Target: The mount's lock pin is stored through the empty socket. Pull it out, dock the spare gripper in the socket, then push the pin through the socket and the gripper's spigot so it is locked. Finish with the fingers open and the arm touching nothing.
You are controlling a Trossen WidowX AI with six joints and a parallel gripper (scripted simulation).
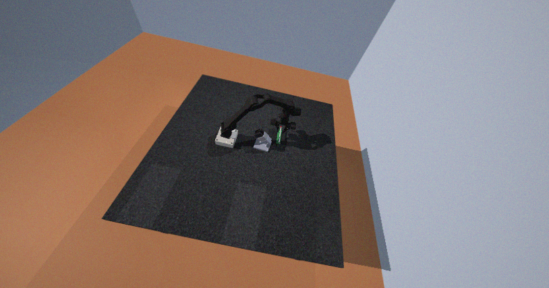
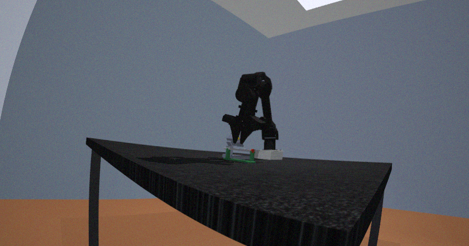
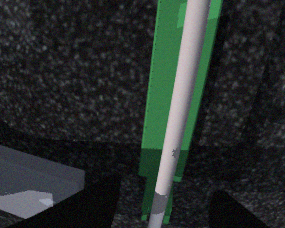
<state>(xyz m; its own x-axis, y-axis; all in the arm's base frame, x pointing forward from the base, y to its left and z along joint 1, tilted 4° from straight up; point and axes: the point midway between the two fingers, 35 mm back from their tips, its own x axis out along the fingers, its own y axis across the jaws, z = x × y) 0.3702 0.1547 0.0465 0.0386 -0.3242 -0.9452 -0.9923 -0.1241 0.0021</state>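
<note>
My gripper tip is now 4 cm above the green cradle and 1 cm to the right of it. Round my gripper tip: spare gripper (12 cm to the right, 11 cm behind, 5 cm above); grey mount (11 cm to the right, 8 cm behind, 1 cm below).
</note>
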